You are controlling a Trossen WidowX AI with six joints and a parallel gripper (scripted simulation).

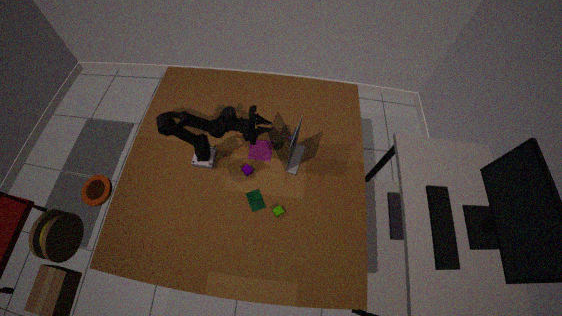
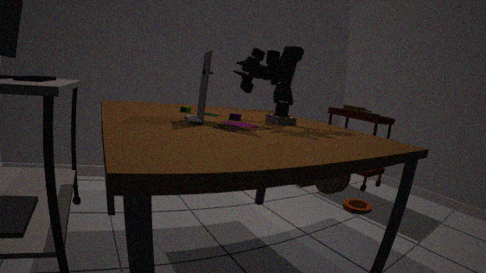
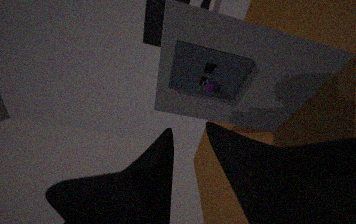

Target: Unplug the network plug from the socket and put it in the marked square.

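Right now the grey network plug is 9 cm ahead of my gripper tip, 5 cm to the right of it and 3 cm below it. Also, from my gripper tip: magenta marked square: 23 cm below, 6 cm behind; grey upright panel: 11 cm ahead, 10 cm below, 6 cm to the right; green flat card: 27 cm to the right, 23 cm below, 9 cm behind.
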